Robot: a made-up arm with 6 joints.
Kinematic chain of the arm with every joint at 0, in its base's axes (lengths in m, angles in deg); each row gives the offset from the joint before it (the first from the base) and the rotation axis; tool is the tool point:
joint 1: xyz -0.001 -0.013 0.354 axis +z
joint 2: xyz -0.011 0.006 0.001 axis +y
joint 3: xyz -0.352 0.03 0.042 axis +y
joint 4: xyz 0.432 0.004 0.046 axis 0.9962 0 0.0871
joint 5: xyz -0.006 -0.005 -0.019 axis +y
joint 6: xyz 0.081 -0.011 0.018 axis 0.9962 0 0.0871
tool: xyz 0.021 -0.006 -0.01
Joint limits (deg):
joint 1: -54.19..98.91
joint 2: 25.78..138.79
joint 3: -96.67..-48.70
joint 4: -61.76..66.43
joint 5: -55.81..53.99
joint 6: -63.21..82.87
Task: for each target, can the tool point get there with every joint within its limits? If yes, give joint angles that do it. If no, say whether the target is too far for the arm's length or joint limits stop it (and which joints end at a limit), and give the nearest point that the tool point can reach.
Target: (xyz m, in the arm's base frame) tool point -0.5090 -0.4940 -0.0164
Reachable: no: joint limits stop it (at a limit: joint 1, joint 2, joint 3, joint 5) | nearest point 0.1259 -0.2893 0.0692 | short by 0.673 m
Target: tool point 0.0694 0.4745 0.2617
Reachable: yes | joints 77.31 111.58 -53.16 -40.30 -18.91 40.28
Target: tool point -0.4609 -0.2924 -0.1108
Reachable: no: joint limits stop it (at a limit: joint 1, joint 2, joint 3, joint 5) | nearest point 0.1215 -0.2618 0.0664 | short by 0.609 m
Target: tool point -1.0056 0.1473 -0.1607
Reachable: no: too far | nearest point -0.1756 0.2670 0.0657 | short by 0.869 m
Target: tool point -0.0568 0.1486 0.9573
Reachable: yes | joints 86.37 41.44 -79.07 54.49 11.57 42.72
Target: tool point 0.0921 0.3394 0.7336
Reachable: yes | joints 77.44 61.91 -60.67 51.27 -35.74 -43.91
